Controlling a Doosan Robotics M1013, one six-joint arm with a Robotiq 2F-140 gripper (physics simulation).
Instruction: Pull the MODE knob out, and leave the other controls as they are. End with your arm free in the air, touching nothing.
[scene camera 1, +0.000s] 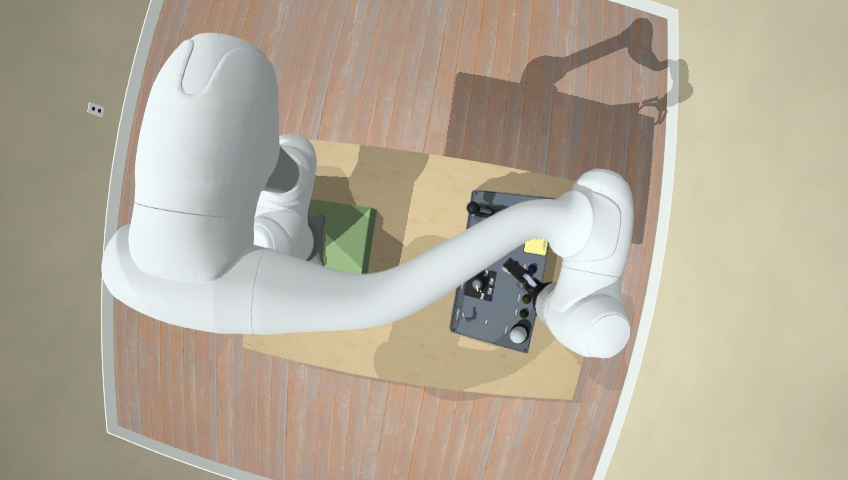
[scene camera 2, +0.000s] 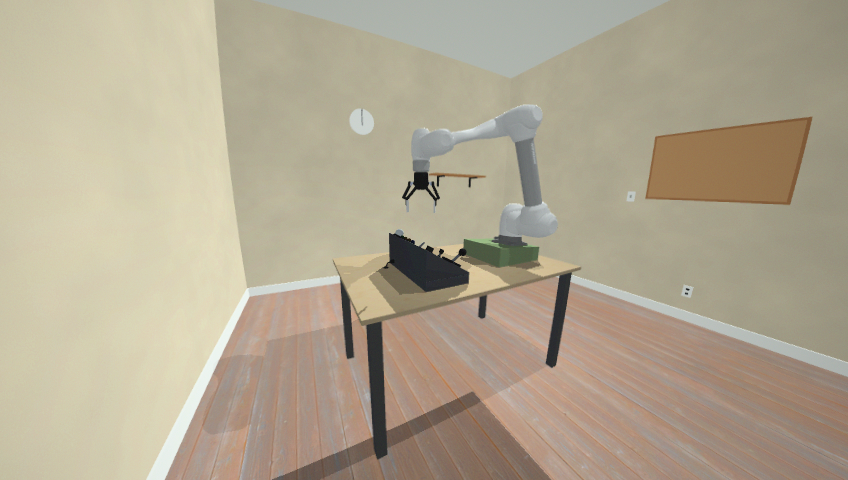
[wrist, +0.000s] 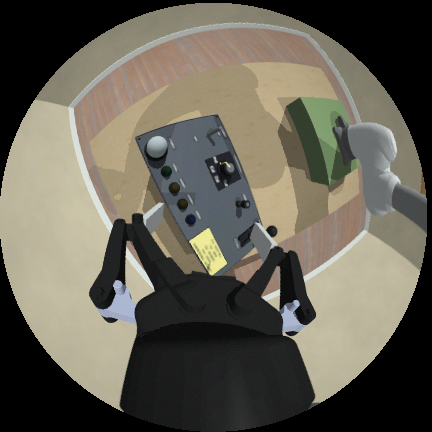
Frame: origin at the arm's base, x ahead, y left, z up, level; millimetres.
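Seen in the pictures: gripper, between the fingertips: (scene camera 2: 420, 212) (wrist: 208, 221); arm's base, origin of its link: (scene camera 1: 300, 240) (scene camera 2: 509, 243) (wrist: 345, 142).
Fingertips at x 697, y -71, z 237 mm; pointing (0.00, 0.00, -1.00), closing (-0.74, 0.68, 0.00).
Offsets run from my fingertips to a thing's top centre. "spot": to the spot under its first point.
The dark control panel (scene camera 1: 496, 320) (scene camera 2: 416, 267) (wrist: 212, 207) stands on the table, its face sloping. A rotary knob {dx -96, dy -38, dz -206 mm} (scene camera 1: 477, 284) (wrist: 227, 168) with a pale pointer sits on a black square plate with small labels. The lettering is too small to read, so I cannot confirm which control is MODE, nor how far the knob stands out. A small black control {dx -75, dy +81, dz -196 mm} (wrist: 243, 204) sits beside that plate. My gripper (scene camera 2: 421, 208) (wrist: 208, 221) is open and empty, in the air above the panel and touching nothing. In the scene camera 1 view my arm hides part of the panel.
The panel also bears a white dome {spot: dx +32, dy -169, dz -117 mm} (scene camera 1: 518, 333) (wrist: 157, 146), a row of coloured buttons, a ball-ended lever {dx -126, dy +207, dz -173 mm} (scene camera 1: 473, 208) (scene camera 2: 462, 252) (wrist: 271, 231), a bent handle {spot: dx -105, dy -147, dz -250 mm} (wrist: 213, 136) and a yellow note {spot: dx +79, dy +98, dz -160 mm} (scene camera 1: 536, 246) (wrist: 208, 251). The arm's base stands on a green block (scene camera 1: 351, 237) (scene camera 2: 499, 252) (wrist: 320, 145).
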